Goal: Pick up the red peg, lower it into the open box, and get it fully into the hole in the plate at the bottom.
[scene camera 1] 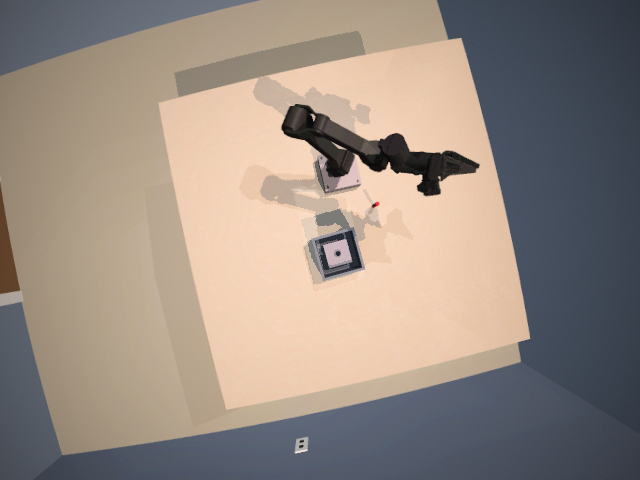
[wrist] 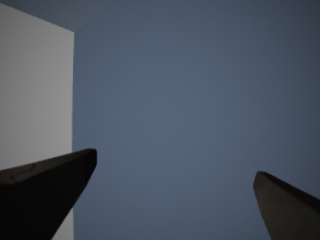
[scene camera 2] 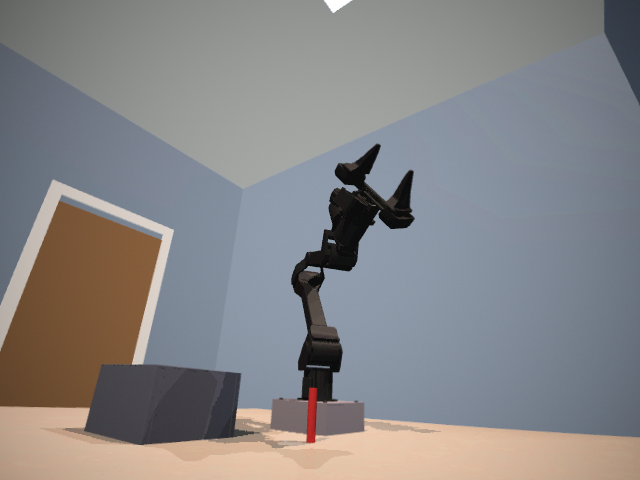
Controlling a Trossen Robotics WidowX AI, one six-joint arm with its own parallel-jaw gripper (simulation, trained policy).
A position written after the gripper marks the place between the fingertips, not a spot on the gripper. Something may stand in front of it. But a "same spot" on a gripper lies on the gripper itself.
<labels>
gripper: scene camera 1 477, 168; wrist; scene camera 2
dark grey box: scene camera 1 357, 264; scene camera 2 143, 404; not seen in the wrist view (out of frame)
same spot on gripper: [wrist: 45, 191] = [scene camera 2: 366, 161]
</labels>
